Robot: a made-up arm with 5 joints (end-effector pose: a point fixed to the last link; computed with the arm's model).
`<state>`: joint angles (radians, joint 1 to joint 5).
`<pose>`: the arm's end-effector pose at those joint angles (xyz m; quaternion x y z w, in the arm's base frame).
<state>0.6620 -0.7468 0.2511 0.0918 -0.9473</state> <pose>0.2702 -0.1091 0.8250 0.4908 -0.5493 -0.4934 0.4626</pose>
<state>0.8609 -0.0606 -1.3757 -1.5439 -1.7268</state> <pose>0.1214 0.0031 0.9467 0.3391 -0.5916 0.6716 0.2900</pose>
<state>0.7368 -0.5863 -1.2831 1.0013 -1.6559</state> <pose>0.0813 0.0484 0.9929 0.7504 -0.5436 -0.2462 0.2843</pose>
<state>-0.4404 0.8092 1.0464 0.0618 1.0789</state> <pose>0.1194 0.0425 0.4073 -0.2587 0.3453 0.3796 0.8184</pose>
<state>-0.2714 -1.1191 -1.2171 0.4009 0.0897</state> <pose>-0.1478 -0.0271 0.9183 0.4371 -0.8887 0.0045 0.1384</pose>
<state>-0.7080 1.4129 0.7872 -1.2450 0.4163</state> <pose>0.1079 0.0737 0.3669 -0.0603 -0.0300 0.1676 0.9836</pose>
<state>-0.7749 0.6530 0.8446 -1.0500 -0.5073</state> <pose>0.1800 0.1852 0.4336 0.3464 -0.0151 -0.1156 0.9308</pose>
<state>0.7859 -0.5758 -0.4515 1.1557 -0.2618</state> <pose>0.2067 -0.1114 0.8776 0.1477 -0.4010 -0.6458 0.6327</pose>
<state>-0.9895 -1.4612 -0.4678 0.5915 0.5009</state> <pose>-0.0191 -0.0774 0.9121 0.5158 -0.7477 0.0596 0.4140</pose>
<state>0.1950 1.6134 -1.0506 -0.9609 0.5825</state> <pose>0.4703 -0.0678 0.4580 -0.0771 -0.6292 -0.2345 0.7370</pose>
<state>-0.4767 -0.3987 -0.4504 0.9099 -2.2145</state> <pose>0.2498 0.1683 0.9023 0.7885 0.2719 -0.4567 0.3093</pose>
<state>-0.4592 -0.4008 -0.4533 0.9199 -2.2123</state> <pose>0.2517 0.1643 0.9026 0.7894 0.2647 -0.4613 0.3065</pose>
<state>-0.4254 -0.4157 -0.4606 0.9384 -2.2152</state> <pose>0.2519 0.1550 0.9058 0.7949 0.2519 -0.4651 0.2973</pose>
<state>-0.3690 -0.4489 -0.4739 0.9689 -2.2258</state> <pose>0.2487 0.1389 0.9129 0.8066 0.2312 -0.4671 0.2789</pose>
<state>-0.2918 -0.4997 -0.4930 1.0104 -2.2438</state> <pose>0.2402 0.1174 0.9228 0.8234 0.2029 -0.4660 0.2523</pose>
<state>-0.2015 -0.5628 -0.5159 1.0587 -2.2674</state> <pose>0.2257 0.0945 0.9336 0.8428 0.1690 -0.4609 0.2209</pose>
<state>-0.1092 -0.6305 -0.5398 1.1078 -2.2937</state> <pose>0.2064 0.0745 0.9432 0.8617 0.1337 -0.4516 0.1891</pose>
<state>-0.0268 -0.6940 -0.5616 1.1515 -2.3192</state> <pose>0.1857 0.0602 0.9503 0.8777 0.1016 -0.4396 0.1613</pose>
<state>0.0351 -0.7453 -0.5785 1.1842 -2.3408</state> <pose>0.1677 0.0520 0.9546 0.8897 0.0773 -0.4274 0.1406</pose>
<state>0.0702 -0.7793 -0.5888 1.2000 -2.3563</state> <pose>0.1551 0.0485 0.9571 0.8979 0.0637 -0.4161 0.1286</pose>
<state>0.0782 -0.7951 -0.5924 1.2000 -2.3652</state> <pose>0.1489 0.0480 0.9584 0.9027 0.0610 -0.4072 0.1246</pose>
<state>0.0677 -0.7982 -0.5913 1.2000 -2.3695</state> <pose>0.1476 0.0491 0.9585 0.9031 0.0668 -0.4054 0.1251</pose>
